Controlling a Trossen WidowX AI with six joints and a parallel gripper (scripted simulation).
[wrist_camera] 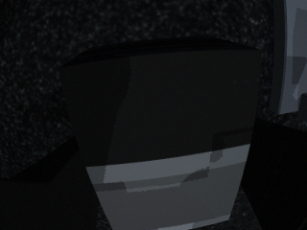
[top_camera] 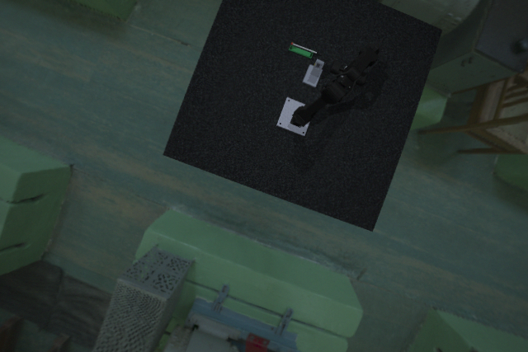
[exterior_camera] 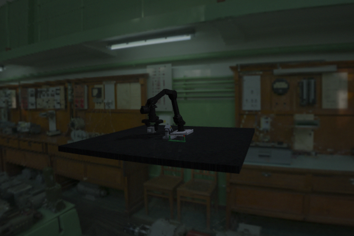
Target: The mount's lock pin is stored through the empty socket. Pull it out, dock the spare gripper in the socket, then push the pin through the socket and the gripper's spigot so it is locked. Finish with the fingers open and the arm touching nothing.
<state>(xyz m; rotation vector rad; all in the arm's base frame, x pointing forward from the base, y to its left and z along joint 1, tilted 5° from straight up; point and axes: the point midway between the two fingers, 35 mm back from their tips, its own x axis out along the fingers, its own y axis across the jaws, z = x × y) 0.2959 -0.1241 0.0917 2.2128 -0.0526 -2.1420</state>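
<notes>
The mount is 15 cm to the left of my gripper tip and 1 cm behind it. The rest, counted from my gripper tip: spare gripper 2 cm above, 1 cm ahead; then green bracket 27 cm to the left, 8 cm ahead, 3 cm below.
</notes>
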